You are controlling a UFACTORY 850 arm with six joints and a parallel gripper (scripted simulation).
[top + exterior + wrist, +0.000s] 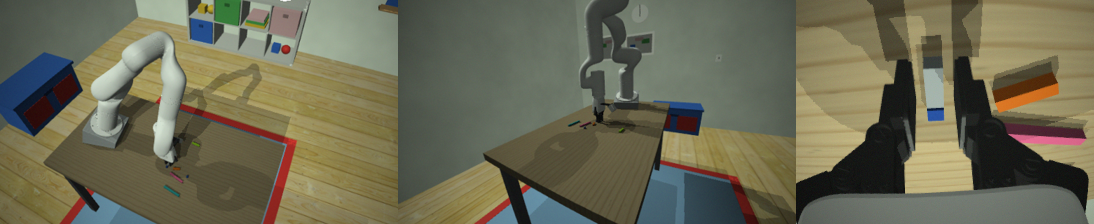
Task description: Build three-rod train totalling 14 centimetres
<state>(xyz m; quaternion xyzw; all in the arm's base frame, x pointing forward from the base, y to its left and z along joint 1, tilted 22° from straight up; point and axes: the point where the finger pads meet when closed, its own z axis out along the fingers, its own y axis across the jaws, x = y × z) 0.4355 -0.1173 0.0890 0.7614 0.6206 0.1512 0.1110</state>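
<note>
Right now my hand is 20 mm above the grey rod. From my hand the other things lie so: pink rod: 80 mm to the right, 70 mm ahead, 20 mm below; then turquoise rod: 160 mm to the right, 70 mm ahead, 20 mm below; then orange rod: 50 mm ahead, 20 mm to the right, 20 mm below.
</note>
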